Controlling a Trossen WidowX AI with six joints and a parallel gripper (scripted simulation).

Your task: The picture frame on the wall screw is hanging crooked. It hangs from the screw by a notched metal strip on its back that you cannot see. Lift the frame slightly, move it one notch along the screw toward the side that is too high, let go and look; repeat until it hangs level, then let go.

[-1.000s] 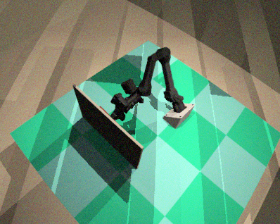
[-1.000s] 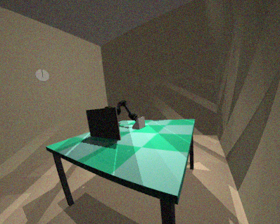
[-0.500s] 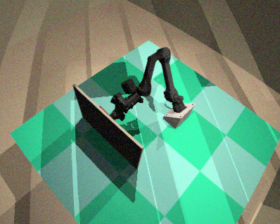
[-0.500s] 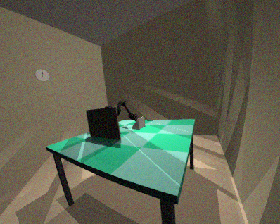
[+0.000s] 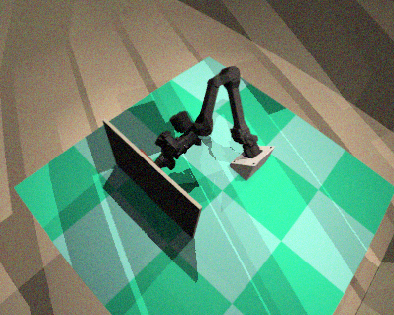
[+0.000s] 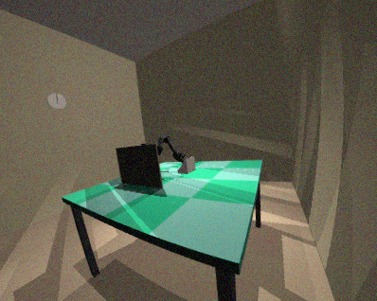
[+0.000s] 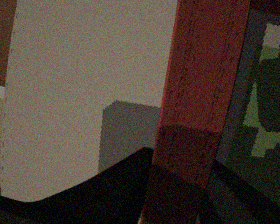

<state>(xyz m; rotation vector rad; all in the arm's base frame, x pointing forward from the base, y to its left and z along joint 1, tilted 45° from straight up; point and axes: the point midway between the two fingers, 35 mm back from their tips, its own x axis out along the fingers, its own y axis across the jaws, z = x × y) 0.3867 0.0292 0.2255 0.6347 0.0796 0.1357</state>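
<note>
Right now the picture frame is 5 cm below my gripper tip. Round my gripper tip: wall panel 2 cm ahead, 1 cm to the left, 7 cm below.
</note>
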